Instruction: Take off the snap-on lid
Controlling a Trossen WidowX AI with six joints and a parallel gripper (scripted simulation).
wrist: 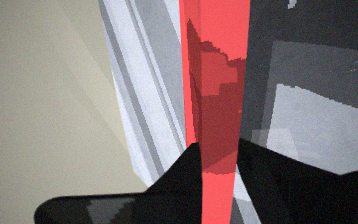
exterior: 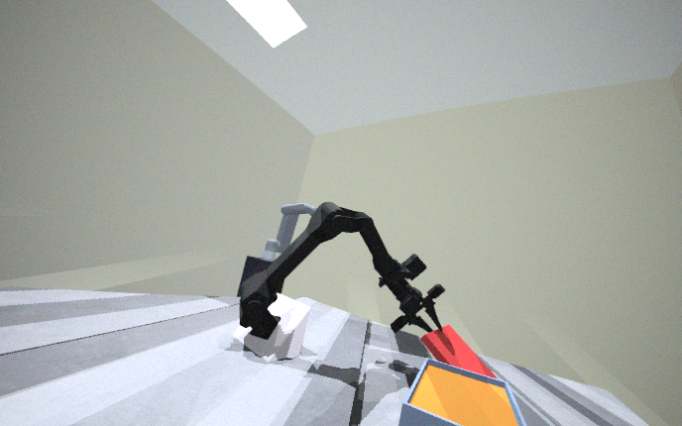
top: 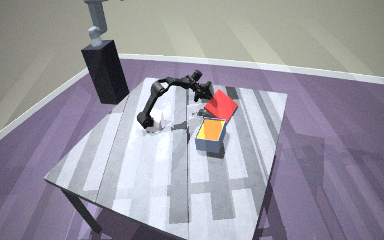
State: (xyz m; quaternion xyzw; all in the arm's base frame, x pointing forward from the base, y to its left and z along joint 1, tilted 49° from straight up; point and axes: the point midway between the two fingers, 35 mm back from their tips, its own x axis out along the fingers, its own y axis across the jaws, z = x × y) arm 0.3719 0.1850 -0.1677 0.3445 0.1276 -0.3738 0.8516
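Now: gripper tip 7 cm short of the red lid, 4 cm above it and 1 cm to the left of it. Also, from my gripper tip: pale blue storage box (30 cm to the right, 6 cm below, 6 cm ahead).
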